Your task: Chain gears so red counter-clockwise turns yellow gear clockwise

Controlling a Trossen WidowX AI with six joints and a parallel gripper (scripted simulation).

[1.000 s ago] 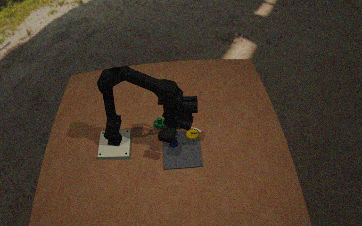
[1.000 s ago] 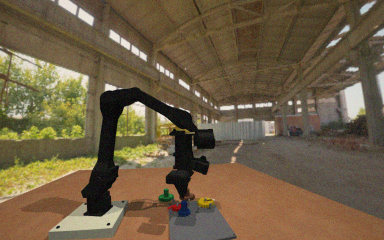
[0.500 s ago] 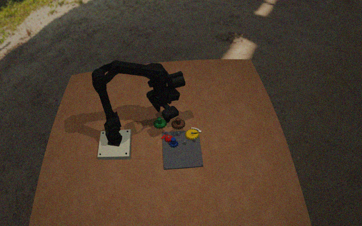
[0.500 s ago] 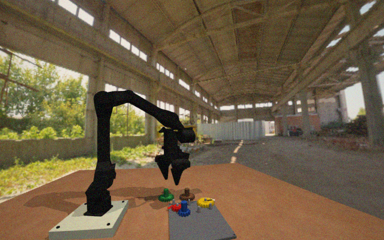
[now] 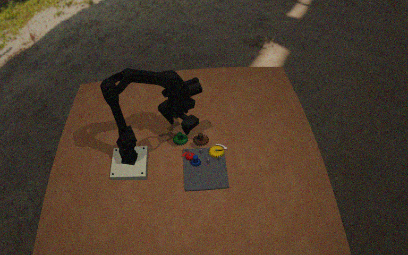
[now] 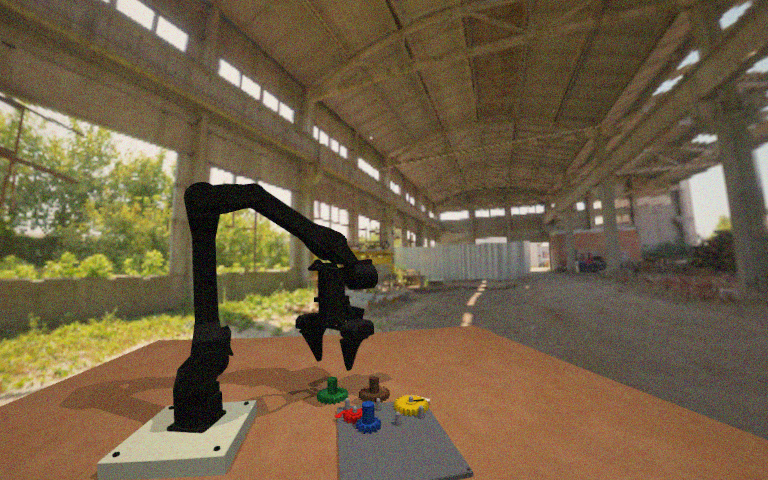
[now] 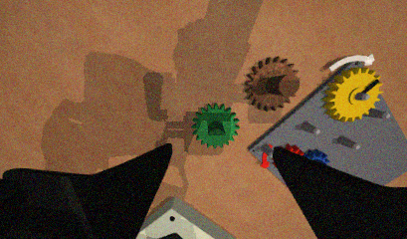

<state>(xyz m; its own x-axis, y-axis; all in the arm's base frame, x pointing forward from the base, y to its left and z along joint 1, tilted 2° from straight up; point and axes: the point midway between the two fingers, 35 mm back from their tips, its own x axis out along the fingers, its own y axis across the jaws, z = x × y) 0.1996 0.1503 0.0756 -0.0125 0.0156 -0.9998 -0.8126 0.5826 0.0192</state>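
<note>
Now: gripper tip 5 cm above the green gear. Also, from my gripper tip: red gear (9 cm to the right, 6 cm ahead, 5 cm below); brown gear (9 cm ahead, 5 cm below, 1 cm to the left); red arrow (8 cm to the right, 6 cm below, 3 cm ahead).
</note>
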